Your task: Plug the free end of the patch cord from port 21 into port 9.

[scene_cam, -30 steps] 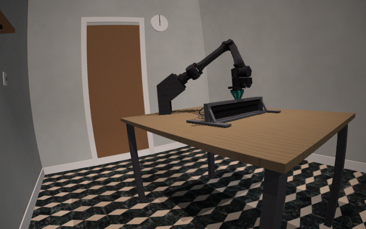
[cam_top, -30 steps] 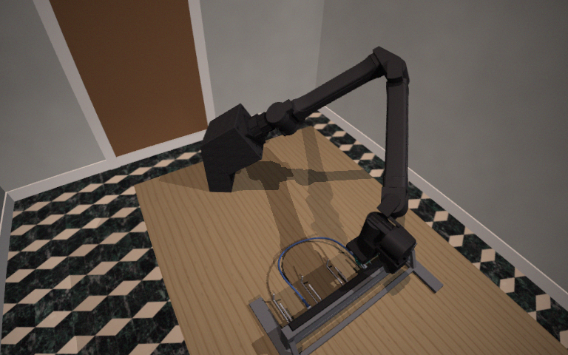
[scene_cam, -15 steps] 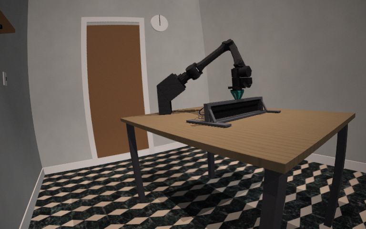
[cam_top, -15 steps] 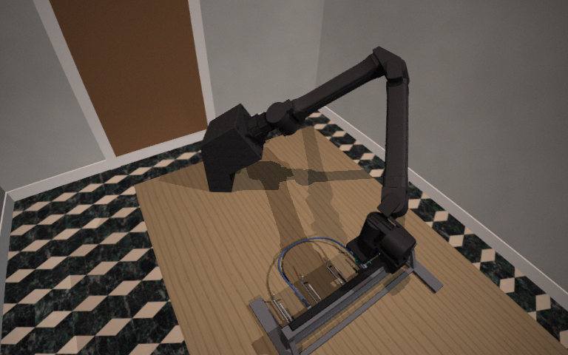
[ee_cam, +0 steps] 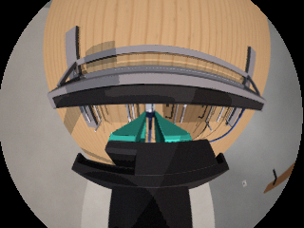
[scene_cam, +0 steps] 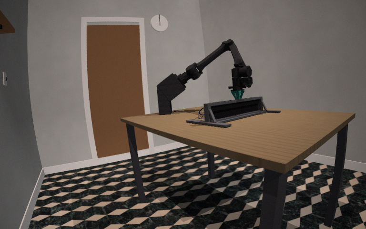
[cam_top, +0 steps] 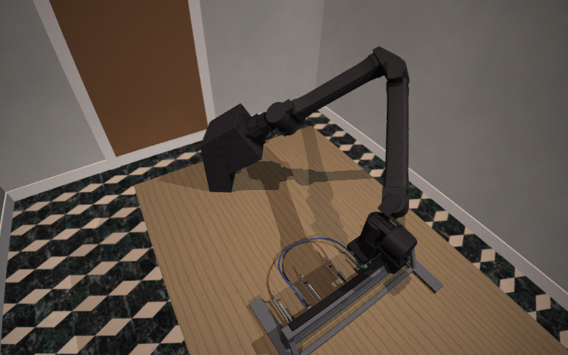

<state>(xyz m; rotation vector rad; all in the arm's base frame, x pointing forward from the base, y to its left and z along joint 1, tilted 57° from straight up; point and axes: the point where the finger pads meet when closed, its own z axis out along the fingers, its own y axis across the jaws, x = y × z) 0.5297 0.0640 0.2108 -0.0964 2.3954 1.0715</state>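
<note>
The plug is 20 mm ahead of my hand and 10 mm to the left of it.
</note>
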